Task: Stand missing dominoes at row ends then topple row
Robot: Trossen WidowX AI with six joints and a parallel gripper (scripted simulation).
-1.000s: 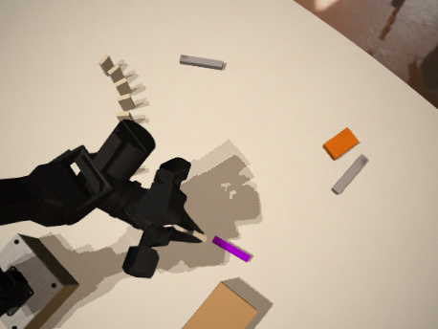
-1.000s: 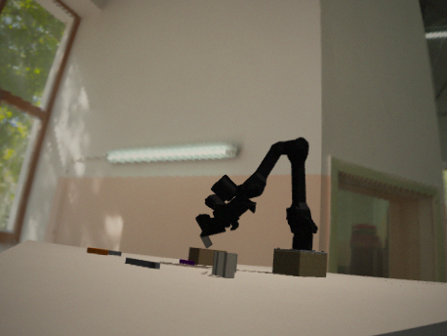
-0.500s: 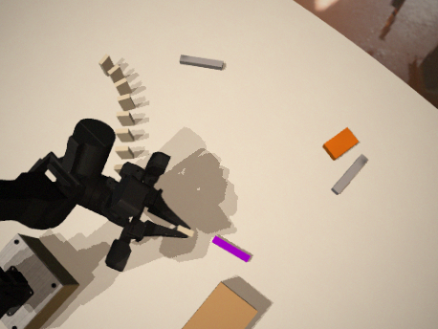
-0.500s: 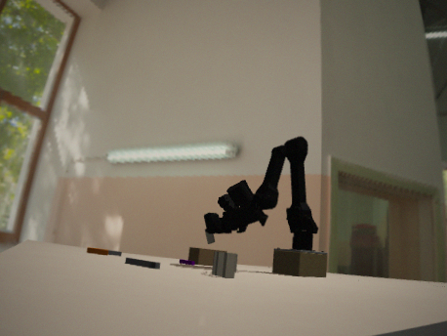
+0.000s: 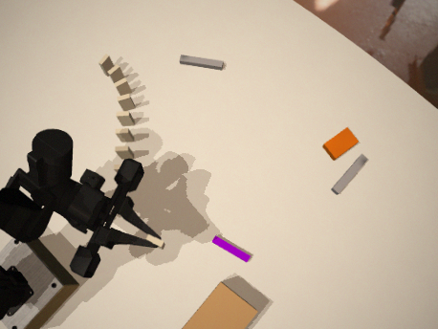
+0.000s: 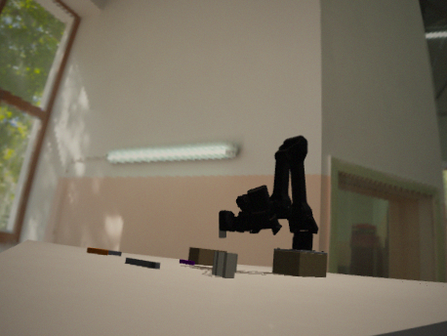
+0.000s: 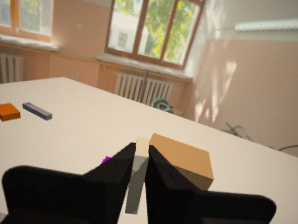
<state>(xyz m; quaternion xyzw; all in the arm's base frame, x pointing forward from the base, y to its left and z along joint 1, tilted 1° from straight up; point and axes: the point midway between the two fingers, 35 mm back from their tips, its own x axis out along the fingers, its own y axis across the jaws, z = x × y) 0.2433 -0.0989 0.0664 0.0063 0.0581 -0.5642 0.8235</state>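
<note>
The purple bar lies 14 cm below my gripper tip, 8 cm to the right of it and 8 cm ahead of it. Round my gripper tip: orange block 38 cm ahead, 14 cm below, 9 cm to the right; box 15 cm to the right, 12 cm below, 3 cm behind.
</note>
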